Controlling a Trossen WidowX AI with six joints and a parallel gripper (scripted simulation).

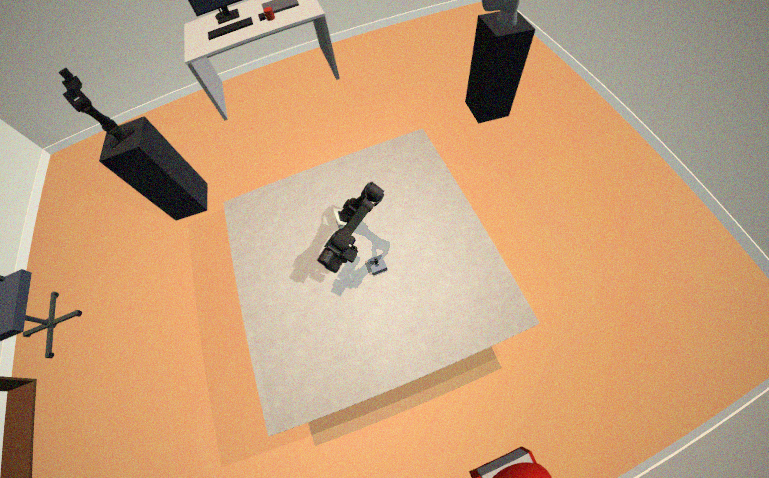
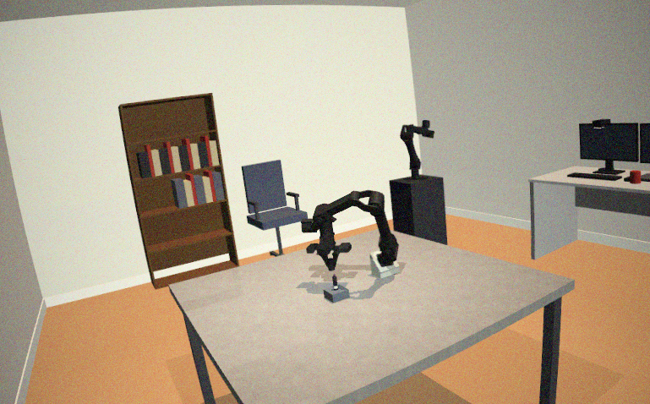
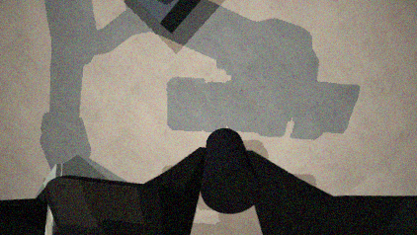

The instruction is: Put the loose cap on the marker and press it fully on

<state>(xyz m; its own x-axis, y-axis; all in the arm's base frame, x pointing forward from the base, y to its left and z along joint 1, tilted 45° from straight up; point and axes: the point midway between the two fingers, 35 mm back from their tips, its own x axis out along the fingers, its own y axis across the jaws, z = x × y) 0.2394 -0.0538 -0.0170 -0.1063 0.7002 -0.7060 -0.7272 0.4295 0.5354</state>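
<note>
Right now the grey-blue holder block is 5 cm ahead of my gripper tip, 15 cm to the left of it and 6 cm below it. Also, from my gripper tip: dark marker cap (1 cm above).
</note>
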